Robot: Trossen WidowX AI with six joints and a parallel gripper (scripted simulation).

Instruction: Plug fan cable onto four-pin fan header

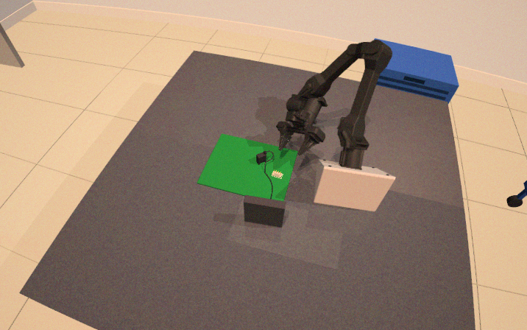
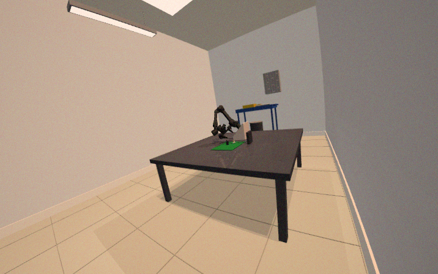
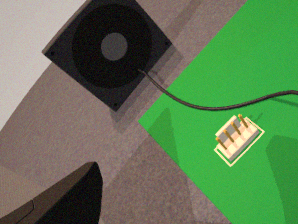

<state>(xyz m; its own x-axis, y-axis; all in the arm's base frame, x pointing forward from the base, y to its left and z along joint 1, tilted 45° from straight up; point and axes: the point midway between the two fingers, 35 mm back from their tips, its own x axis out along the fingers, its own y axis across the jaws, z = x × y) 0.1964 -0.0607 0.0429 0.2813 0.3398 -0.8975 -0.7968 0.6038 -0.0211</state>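
Right now my gripper tip is 10 cm short of the black plug and 6 cm above it. Round my gripper tip: green board: 13 cm ahead, 10 cm below, 3 cm to the left; dark grey fan block: 22 cm to the left, 3 cm below, 3 cm ahead.
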